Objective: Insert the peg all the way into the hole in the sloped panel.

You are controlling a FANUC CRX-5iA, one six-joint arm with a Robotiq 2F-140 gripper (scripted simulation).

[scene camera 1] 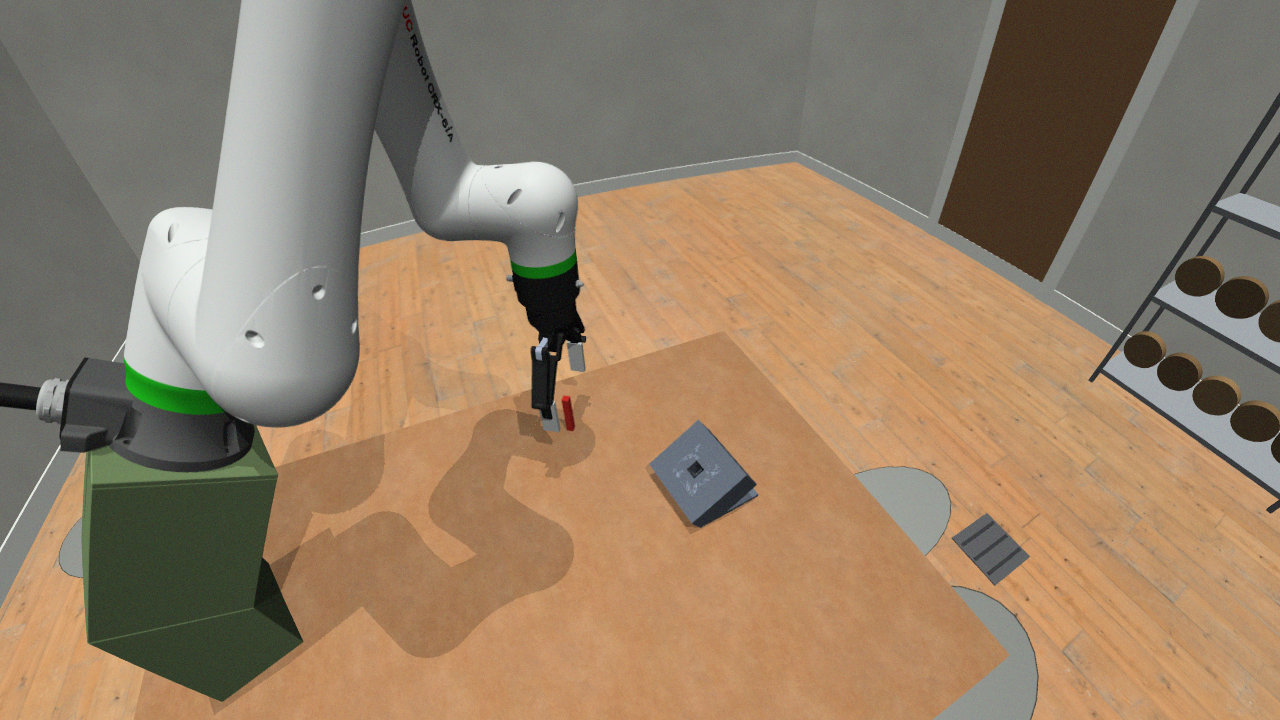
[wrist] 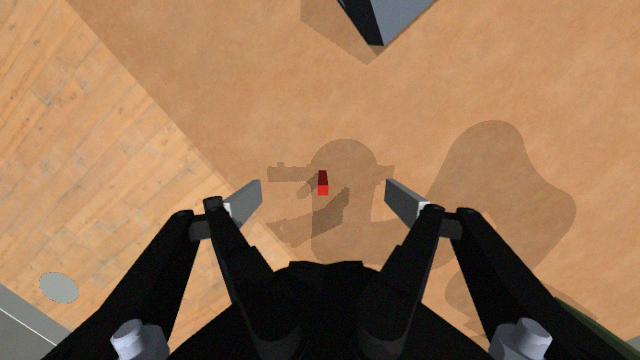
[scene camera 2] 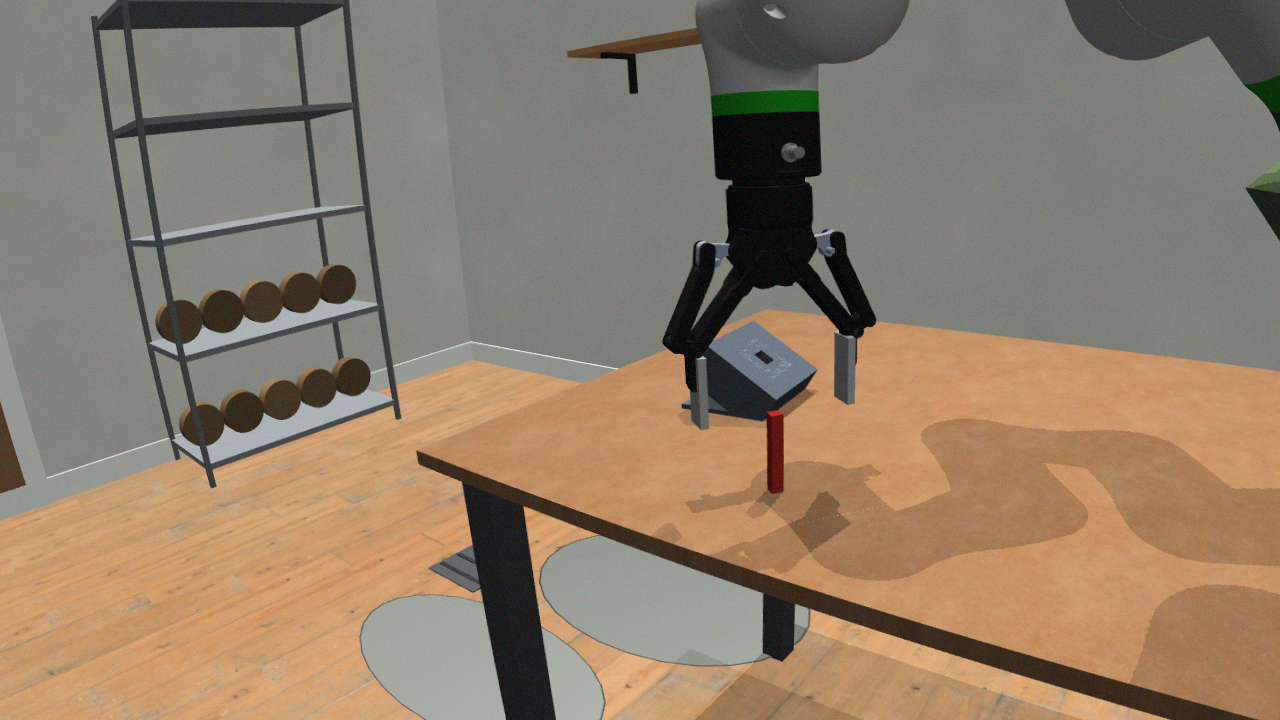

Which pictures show my gripper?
Scene camera 1, the wrist view and scene camera 2: all of them.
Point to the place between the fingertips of my gripper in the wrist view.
323,190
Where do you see a red peg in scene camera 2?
775,419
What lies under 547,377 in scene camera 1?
My gripper.
